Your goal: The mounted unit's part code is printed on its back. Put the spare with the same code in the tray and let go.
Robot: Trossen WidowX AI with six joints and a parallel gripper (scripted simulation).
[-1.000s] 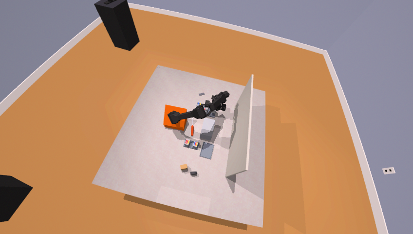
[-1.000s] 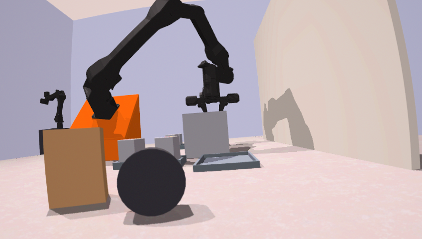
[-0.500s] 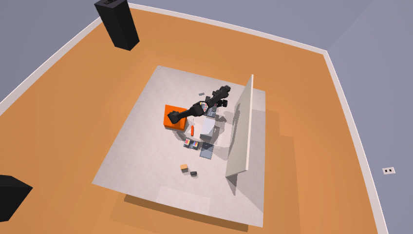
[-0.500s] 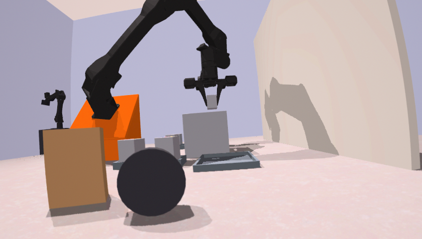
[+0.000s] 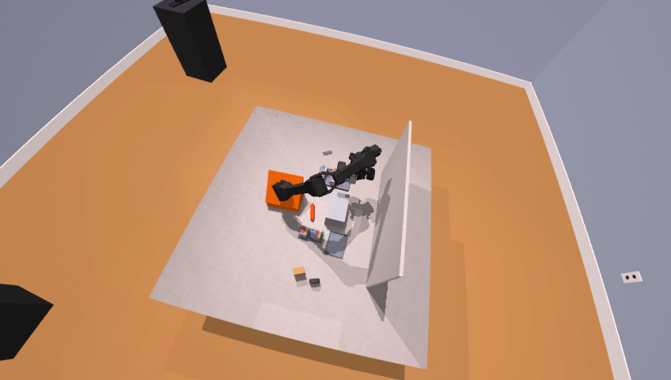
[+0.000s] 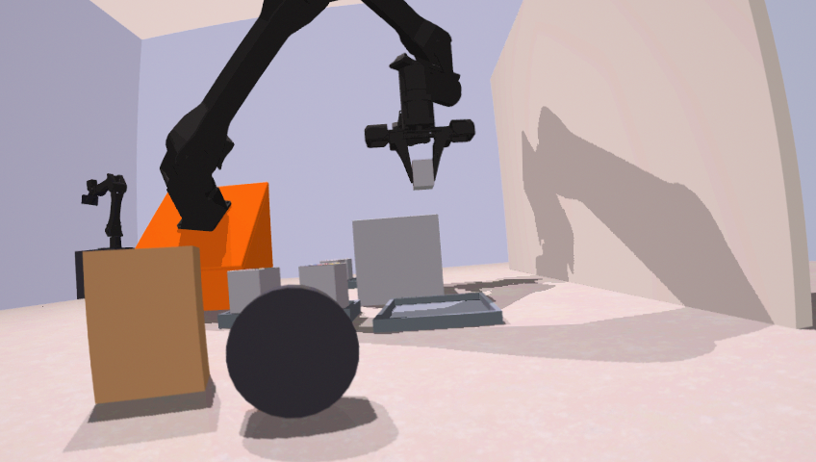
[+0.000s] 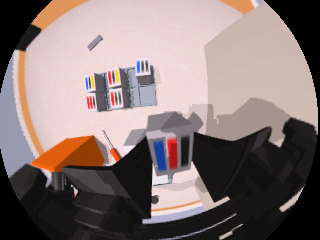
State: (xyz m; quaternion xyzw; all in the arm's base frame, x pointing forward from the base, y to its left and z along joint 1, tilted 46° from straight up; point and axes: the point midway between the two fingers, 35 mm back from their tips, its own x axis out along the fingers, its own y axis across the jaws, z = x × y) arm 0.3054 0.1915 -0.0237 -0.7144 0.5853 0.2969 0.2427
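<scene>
Right now my gripper tip is 31 cm to the left of the blue-grey tray, 17 cm above it and 3 cm short of it. From my gripper tip the other things lie so: tall beige panel 20 cm ahead, 12 cm to the right, 5 cm above; grey mounted unit 13 cm to the right, 12 cm below, 3 cm behind; grey spare 2 cm above.
</scene>
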